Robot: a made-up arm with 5 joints.
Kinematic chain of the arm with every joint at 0, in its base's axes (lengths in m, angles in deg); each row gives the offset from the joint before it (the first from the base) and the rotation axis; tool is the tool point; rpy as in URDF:
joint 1: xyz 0.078 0 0.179 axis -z
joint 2: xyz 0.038 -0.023 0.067 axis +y
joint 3: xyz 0.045 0 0.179 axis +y
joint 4: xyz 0.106 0 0.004 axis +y
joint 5: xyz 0.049 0.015 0 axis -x
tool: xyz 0 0 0 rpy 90 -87.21 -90
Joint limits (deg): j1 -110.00..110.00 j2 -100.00..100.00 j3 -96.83..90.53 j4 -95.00..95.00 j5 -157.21..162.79
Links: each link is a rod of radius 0.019 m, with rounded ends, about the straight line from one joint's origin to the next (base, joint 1, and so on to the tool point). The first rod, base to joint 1, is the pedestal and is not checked.
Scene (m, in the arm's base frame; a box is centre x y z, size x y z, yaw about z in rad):
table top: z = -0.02
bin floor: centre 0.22 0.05 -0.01 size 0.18 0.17 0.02 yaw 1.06
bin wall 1: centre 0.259 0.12 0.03 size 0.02 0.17 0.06 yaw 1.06
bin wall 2: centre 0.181 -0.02 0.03 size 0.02 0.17 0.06 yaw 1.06
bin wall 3: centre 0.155 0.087 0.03 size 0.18 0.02 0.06 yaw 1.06
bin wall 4: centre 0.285 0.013 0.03 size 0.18 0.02 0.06 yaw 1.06
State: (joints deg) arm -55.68 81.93 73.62 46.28 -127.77
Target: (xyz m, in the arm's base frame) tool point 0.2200 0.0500 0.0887
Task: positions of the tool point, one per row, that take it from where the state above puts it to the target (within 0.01 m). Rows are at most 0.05 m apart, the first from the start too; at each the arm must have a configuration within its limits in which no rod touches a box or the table.
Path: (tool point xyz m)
1: 0.1441 0.0600 0.1654
2: 0.1634 0.0590 0.1357
3: 0.1889 0.0567 0.1097
4: 0.2200 0.0500 0.0887

